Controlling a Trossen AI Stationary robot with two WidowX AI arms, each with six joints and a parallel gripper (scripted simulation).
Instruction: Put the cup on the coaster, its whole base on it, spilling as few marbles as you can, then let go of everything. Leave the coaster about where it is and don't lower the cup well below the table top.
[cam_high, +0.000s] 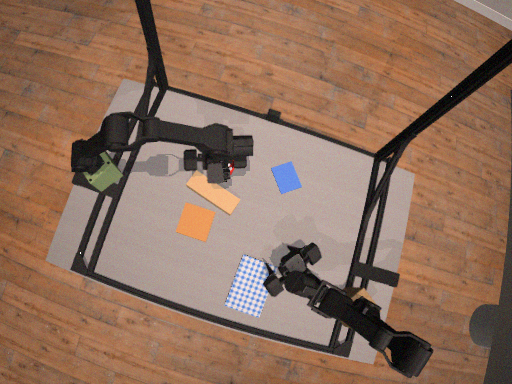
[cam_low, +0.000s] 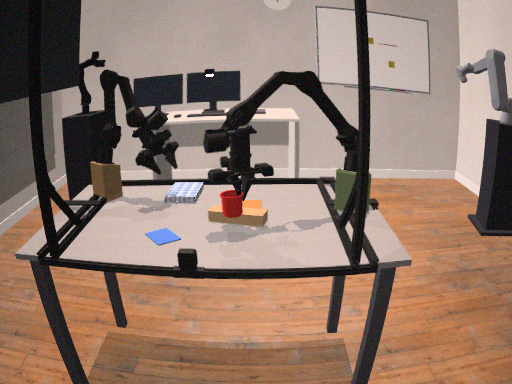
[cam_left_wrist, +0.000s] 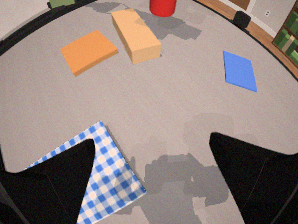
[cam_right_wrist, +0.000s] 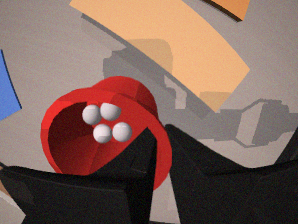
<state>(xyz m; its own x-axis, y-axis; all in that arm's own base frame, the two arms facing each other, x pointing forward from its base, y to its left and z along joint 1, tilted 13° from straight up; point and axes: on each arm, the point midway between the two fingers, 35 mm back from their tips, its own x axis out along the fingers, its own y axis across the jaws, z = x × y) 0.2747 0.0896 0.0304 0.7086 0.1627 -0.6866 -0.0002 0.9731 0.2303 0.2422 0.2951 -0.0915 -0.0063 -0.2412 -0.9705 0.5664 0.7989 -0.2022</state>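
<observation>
The red cup is 40 mm below my right hand, 20 mm to the left of it and 20 mm behind it. Also, from my right hand: orange square slab: 180 mm ahead, 120 mm below, 20 mm to the left; tan block: 110 mm below, 60 mm ahead, 30 mm to the left; blue square coaster: 220 mm to the left, 120 mm below, 120 mm behind.
</observation>
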